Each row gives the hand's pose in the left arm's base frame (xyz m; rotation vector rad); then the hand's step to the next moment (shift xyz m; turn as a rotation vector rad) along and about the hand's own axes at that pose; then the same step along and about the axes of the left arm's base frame.
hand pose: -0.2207 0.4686 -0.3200 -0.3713 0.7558 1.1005
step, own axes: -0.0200 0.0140 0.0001 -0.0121 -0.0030 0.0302
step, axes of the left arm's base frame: -0.0174 -0.0072 0.0155 0.0107 0.0093 0.0294
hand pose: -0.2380 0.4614 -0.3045 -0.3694 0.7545 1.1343
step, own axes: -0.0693 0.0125 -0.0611 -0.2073 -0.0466 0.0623
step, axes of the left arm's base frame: -0.0478 -0.0797 0.0072 0.0195 -0.1201 0.1850
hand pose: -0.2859 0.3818 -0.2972 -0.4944 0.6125 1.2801
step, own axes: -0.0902 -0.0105 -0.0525 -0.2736 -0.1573 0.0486
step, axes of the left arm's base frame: -0.0126 -0.1019 0.0212 0.1142 -0.2017 0.2196
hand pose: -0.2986 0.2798 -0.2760 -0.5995 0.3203 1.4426
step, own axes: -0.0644 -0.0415 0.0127 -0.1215 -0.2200 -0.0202
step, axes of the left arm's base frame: 0.0311 -0.0468 0.0536 0.2043 -0.1157 0.0920
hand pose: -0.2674 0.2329 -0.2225 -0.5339 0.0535 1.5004
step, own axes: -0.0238 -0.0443 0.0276 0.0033 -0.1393 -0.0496
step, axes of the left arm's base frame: 0.0320 -0.0110 0.0463 0.1474 -0.0122 -0.0029
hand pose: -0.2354 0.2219 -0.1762 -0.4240 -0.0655 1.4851
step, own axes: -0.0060 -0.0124 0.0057 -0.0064 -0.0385 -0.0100
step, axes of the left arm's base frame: 0.0095 -0.0048 0.0105 0.0389 -0.0096 0.0042
